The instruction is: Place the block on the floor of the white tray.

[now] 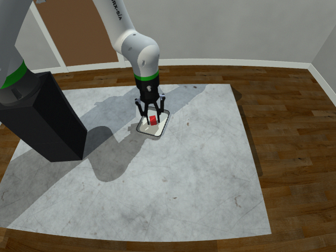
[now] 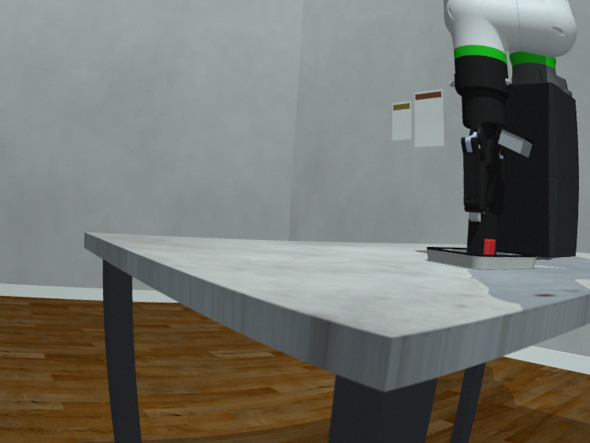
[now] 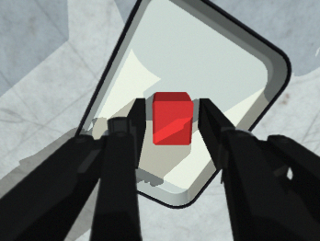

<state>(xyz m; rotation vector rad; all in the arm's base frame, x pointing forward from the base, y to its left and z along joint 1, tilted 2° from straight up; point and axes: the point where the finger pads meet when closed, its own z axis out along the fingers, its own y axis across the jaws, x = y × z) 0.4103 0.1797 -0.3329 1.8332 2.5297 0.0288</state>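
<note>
The red block lies 2 cm below my hand. The rest, counted from my hand: white tray 3 cm below.
</note>
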